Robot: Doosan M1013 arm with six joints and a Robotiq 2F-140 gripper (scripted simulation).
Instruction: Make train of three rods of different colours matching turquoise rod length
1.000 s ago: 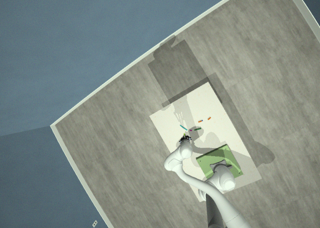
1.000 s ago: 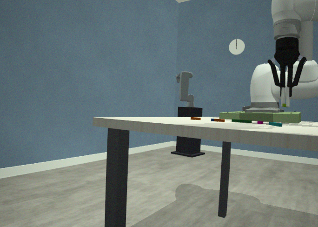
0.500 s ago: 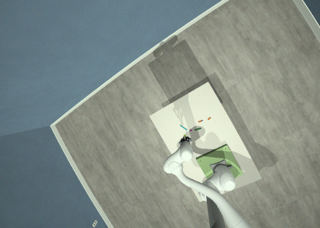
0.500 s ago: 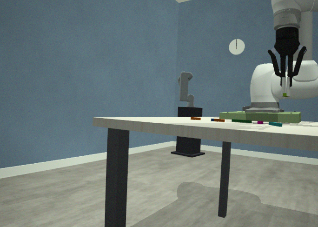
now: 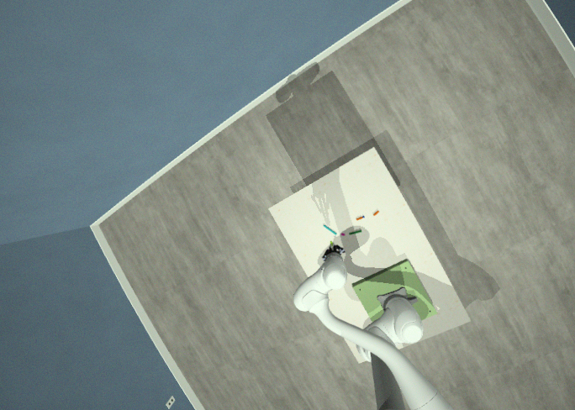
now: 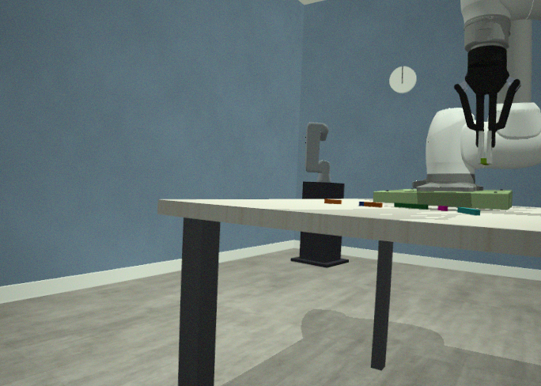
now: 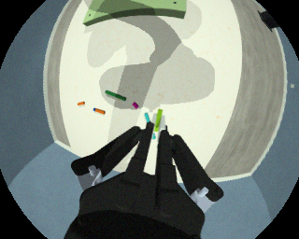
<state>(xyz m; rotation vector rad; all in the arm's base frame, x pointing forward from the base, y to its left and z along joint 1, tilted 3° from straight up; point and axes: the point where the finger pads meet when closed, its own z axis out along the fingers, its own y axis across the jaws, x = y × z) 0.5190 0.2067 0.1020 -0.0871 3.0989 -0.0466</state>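
Right now the small blue rod is 24 cm to the right of my hand, 13 cm below it and 6 cm ahead of it. Also, from my hand: magenta rod 13 cm below, 8 cm to the right, 1 cm ahead; lime rod 3 cm below; turquoise rod 13 cm below, 7 cm ahead, 1 cm to the right.
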